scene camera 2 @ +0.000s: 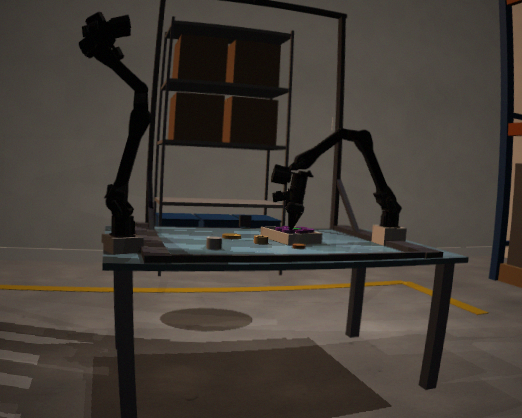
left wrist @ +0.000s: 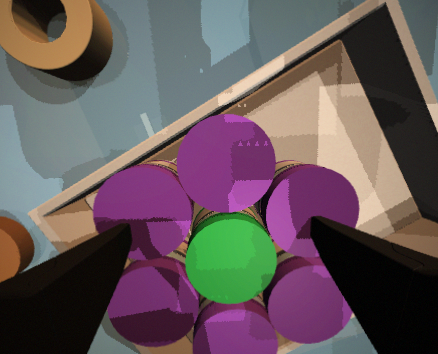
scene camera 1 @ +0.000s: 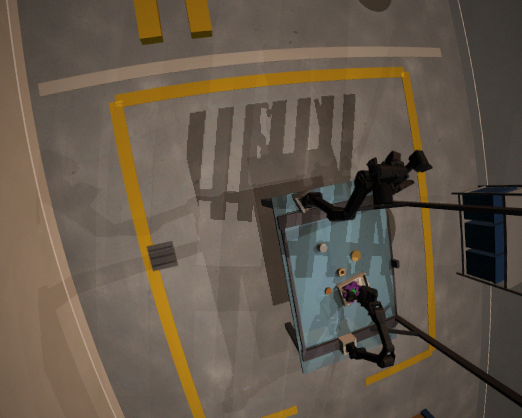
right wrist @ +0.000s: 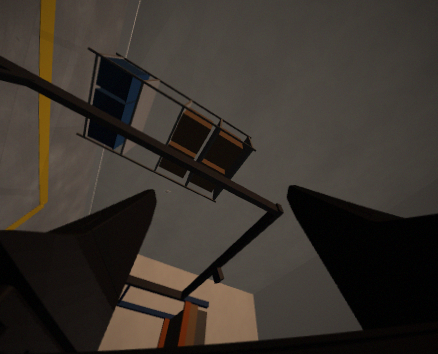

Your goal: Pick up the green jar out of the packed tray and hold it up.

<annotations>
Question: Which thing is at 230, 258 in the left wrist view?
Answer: A green jar.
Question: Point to a purple jar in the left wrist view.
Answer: At 226, 163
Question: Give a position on a purple jar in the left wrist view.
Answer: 154, 299
</annotations>
